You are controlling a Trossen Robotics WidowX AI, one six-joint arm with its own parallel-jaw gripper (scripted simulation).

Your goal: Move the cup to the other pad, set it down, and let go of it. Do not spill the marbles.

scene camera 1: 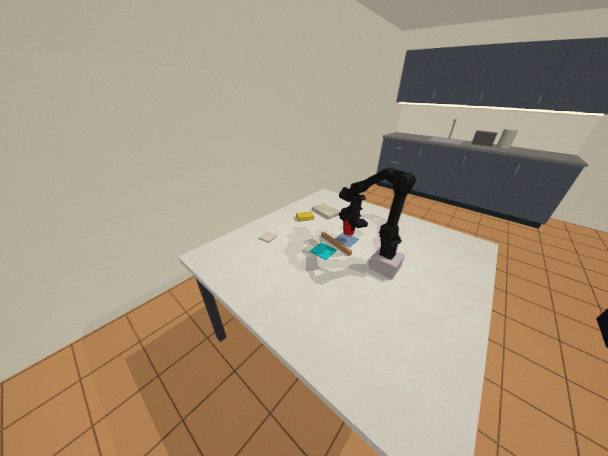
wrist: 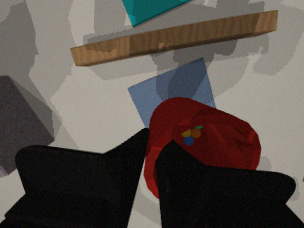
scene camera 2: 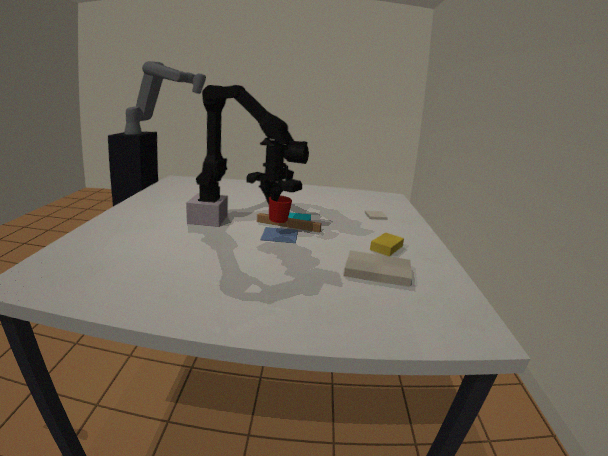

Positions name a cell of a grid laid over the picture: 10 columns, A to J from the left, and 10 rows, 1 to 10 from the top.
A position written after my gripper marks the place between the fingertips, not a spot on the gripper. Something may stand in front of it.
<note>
In view: my gripper (scene camera 2: E5), a red cup (wrist: H7), a flat beige slab (scene camera 2: G6), a blue pad (wrist: G4) and a wooden bar (wrist: H2).
My gripper shows as well in the wrist view (wrist: F6).
</note>
